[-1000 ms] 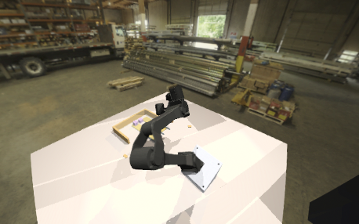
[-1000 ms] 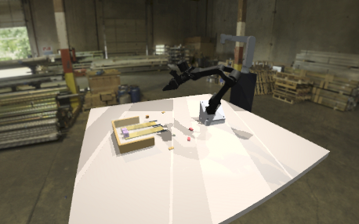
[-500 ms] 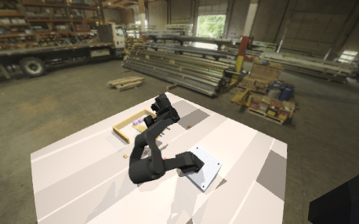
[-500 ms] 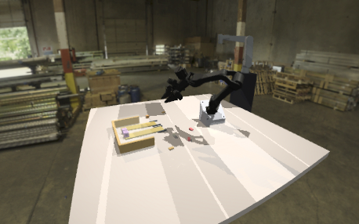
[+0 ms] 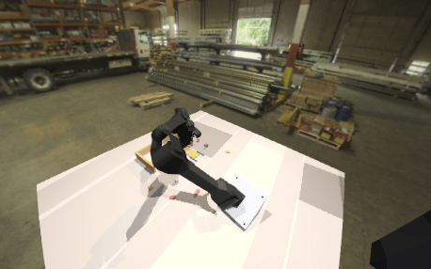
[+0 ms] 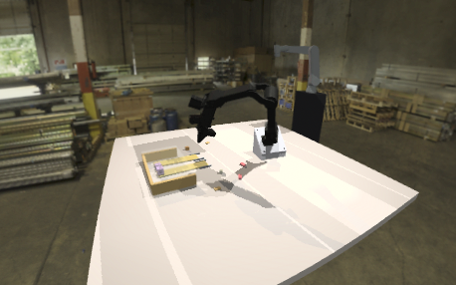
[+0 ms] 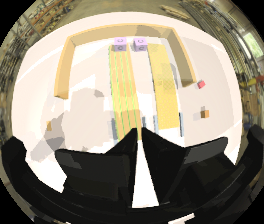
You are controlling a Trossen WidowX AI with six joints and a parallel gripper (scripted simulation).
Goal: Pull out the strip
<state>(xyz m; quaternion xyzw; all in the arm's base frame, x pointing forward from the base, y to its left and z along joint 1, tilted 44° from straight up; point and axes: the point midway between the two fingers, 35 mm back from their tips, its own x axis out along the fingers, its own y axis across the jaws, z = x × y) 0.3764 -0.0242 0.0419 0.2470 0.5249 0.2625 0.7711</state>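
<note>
Right now the patterned yellow strip is 12 cm ahead of my gripper tip, 7 cm to the right of it and 12 cm below it.
</note>
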